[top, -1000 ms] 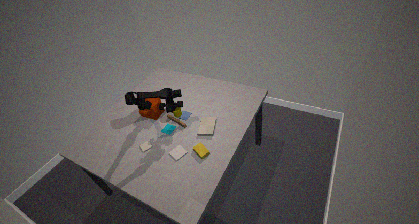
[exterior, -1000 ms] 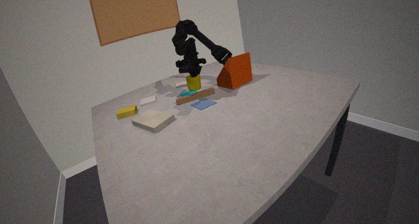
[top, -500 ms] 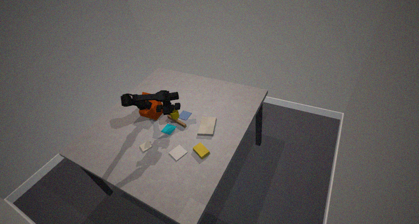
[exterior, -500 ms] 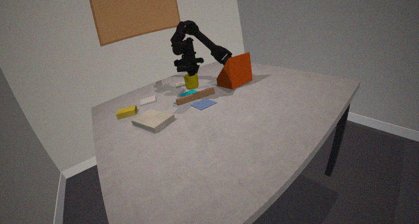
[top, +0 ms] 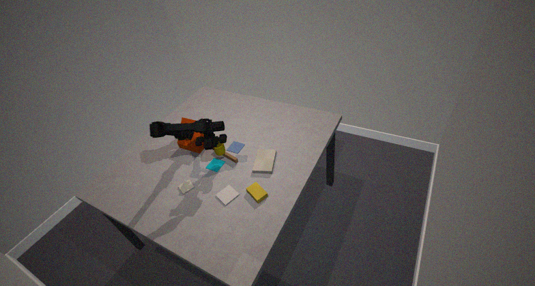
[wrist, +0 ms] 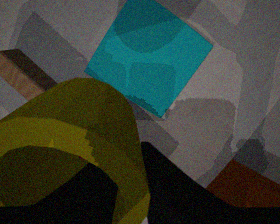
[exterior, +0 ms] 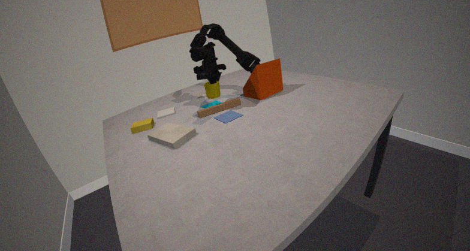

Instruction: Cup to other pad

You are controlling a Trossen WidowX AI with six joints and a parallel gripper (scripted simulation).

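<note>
The teal pad lies 10 cm below my gripper tip, 4 cm to the right of it and 1 cm ahead of it. The rest, counted from my gripper tip: blue pad 14 cm to the left, 10 cm below, 2 cm ahead; then yellow-olive cup 2 cm to the left, 2 cm ahead; then wooden bar 9 cm below, 5 cm to the left, 2 cm ahead.
</note>
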